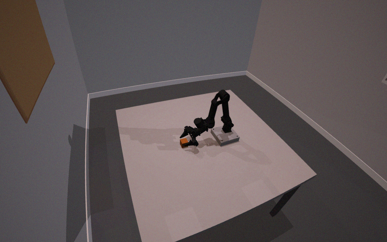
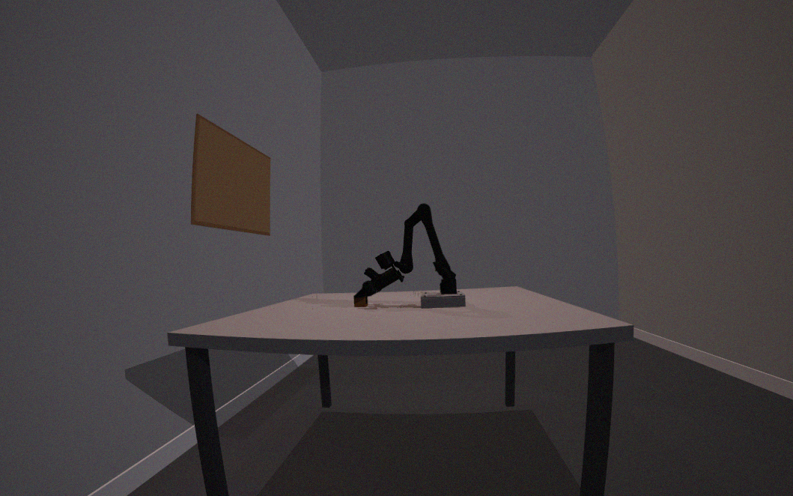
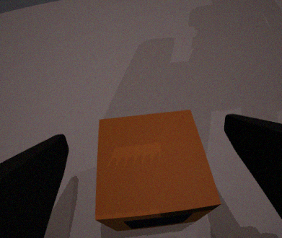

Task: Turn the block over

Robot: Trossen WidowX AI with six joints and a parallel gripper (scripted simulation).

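My gripper tip is now 30 mm past the orange block and 20 mm above it.
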